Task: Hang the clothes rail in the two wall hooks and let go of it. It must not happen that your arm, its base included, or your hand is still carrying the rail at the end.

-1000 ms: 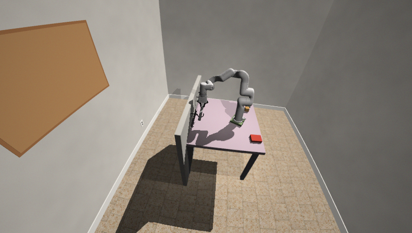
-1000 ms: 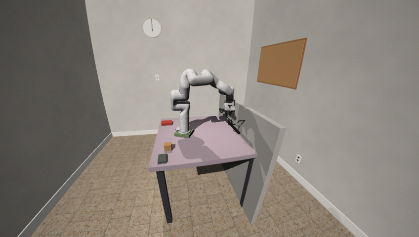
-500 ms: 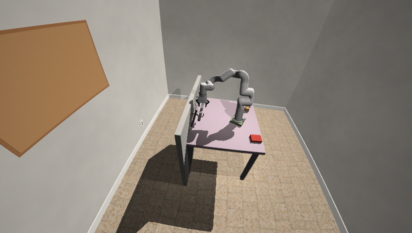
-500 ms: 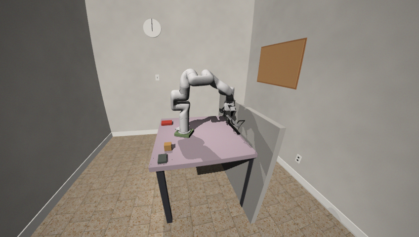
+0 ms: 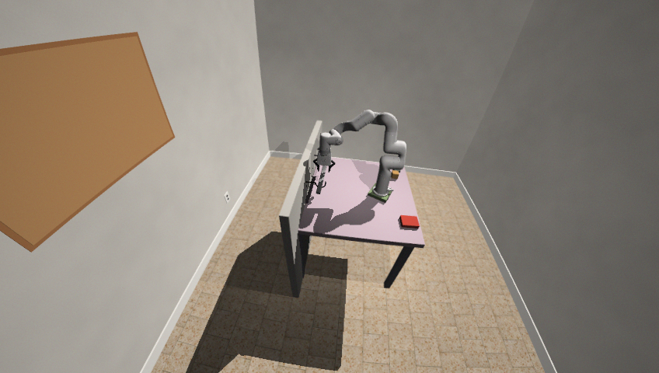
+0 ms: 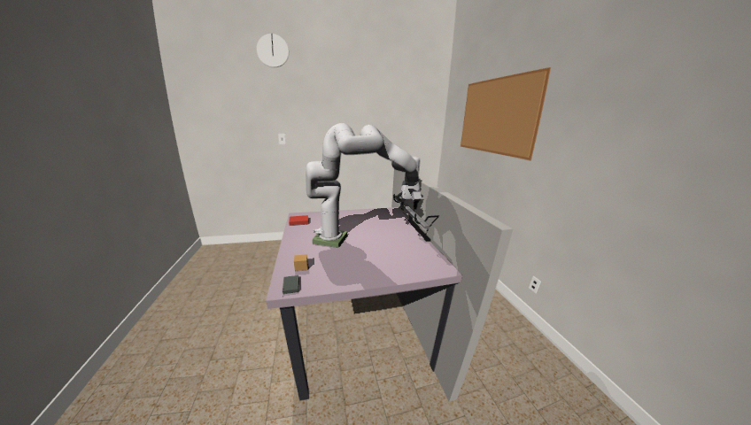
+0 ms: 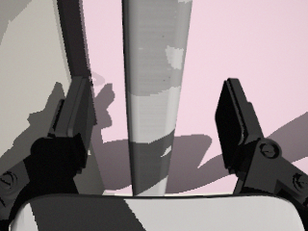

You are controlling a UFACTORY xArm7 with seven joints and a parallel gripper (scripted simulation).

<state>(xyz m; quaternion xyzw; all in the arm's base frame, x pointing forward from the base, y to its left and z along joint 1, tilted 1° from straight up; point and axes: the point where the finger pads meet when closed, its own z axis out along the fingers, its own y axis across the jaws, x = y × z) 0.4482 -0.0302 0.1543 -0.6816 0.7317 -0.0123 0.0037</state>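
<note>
The grey clothes rail lies 2 cm below my hand. The rest, counted from my hand: grey wall panel (12 cm ahead, 1 cm to the right, 40 cm below); then orange cube (62 cm behind, 21 cm to the right, 15 cm below); then red block (62 cm behind, 32 cm to the left, 16 cm below).
</note>
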